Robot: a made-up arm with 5 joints.
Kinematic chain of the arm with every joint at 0, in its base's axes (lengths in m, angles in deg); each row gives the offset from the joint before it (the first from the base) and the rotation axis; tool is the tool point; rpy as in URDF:
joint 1: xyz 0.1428 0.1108 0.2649 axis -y
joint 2: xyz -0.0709 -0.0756 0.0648 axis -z
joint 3: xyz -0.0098 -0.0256 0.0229 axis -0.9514 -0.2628 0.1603
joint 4: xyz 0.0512 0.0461 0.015 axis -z
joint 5: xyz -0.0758 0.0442 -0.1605 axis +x
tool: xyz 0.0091 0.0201 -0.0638 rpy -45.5 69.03 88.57
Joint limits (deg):
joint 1: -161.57..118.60
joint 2: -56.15..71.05
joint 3: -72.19..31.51
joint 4: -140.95..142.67
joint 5: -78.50..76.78
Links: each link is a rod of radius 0.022 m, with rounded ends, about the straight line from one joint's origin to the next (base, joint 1, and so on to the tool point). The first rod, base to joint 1, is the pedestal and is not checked.
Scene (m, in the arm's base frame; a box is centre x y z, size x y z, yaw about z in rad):
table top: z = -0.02
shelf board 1: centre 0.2 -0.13 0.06 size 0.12 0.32 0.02 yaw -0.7
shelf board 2: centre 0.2 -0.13 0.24 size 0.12 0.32 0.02 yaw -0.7
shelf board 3: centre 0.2 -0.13 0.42 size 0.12 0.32 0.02 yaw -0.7
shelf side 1: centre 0.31 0 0.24 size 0.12 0.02 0.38 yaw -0.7
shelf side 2: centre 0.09 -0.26 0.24 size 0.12 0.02 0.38 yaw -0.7
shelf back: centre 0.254 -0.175 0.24 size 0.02 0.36 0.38 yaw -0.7
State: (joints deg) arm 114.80 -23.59 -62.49 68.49 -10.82
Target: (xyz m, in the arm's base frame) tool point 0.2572 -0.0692 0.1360
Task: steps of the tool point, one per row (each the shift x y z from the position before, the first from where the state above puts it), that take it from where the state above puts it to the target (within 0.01 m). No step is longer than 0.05 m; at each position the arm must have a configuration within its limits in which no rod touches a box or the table.
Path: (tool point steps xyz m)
1: -0.0028 -0.0075 0.0098
2: 0.0056 -0.0114 0.0087
3: 0.0115 -0.0163 0.0056
4: 0.0139 -0.0221 0.0009
5: 0.0124 -0.0282 -0.0044
6: 0.0069 -0.0335 -0.0084
7: -0.0014 -0.0373 -0.0102
8: -0.0107 -0.0391 -0.0084
9: -0.0192 -0.0383 -0.0033
10: 0.0249 -0.0189 -0.0108
11: 0.0257 -0.0198 -0.0047
12: 0.0249 -0.0204 0.0011
13: 0.0226 -0.0203 0.0056
14: 0.0196 -0.0197 0.0088

